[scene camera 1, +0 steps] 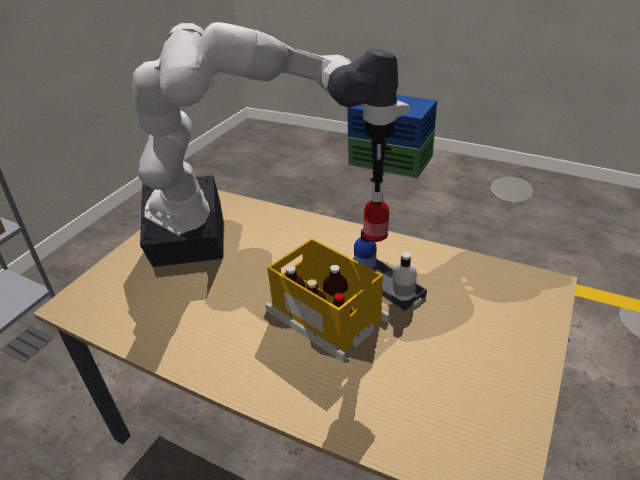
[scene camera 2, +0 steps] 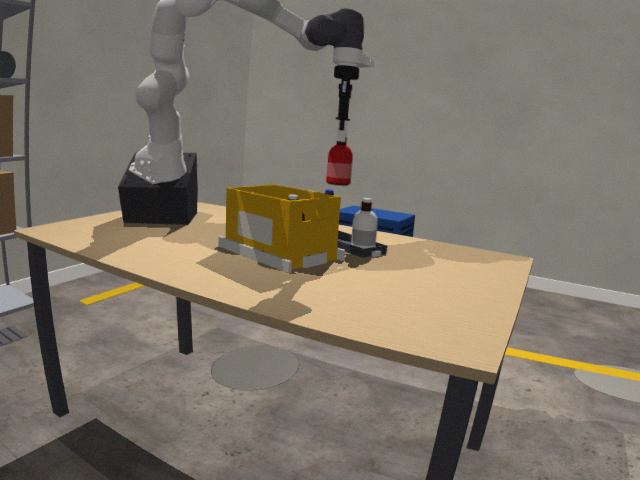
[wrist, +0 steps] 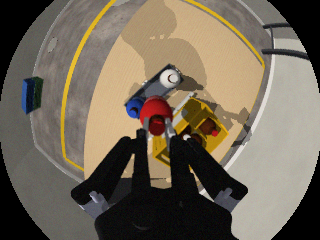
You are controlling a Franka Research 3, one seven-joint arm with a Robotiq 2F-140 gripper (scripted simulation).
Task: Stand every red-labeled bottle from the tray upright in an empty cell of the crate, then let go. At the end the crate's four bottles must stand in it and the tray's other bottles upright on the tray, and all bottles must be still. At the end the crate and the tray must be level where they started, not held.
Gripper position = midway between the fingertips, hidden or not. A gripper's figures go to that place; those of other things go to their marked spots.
My gripper [scene camera 1: 376, 198]: 148 cm from the lens. A white-labeled bottle [scene camera 1: 404, 278] is 154 cm from the lens. A red-labeled bottle [scene camera 1: 376, 214] is 146 cm from the lens.
